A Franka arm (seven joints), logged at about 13 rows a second.
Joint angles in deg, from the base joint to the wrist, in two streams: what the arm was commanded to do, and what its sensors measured. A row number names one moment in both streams.
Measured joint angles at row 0:
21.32 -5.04 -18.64 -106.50 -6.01 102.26 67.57
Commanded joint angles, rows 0 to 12:
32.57 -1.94 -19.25 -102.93 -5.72 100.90 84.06
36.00 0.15 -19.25 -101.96 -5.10 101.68 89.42
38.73 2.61 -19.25 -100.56 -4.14 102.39 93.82
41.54 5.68 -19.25 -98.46 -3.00 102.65 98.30
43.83 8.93 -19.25 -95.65 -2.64 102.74 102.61
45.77 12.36 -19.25 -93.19 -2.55 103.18 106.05
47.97 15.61 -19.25 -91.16 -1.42 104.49 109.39
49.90 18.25 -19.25 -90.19 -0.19 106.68 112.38
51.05 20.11 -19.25 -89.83 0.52 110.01 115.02
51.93 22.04 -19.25 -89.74 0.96 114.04 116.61
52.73 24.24 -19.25 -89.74 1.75 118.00 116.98
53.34 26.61 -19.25 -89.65 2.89 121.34 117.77
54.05 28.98 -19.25 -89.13 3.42 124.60 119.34
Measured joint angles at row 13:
52.70 22.45 -18.27 -92.68 1.04 118.54 116.42
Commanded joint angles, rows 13 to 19:
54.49 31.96 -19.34 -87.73 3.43 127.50 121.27
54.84 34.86 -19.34 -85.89 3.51 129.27 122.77
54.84 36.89 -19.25 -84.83 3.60 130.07 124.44
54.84 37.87 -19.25 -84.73 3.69 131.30 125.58
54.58 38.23 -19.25 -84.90 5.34 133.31 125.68
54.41 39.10 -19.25 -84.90 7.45 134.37 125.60
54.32 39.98 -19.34 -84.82 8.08 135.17 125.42
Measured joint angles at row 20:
54.49 37.16 -18.48 -87.63 4.80 133.59 124.81
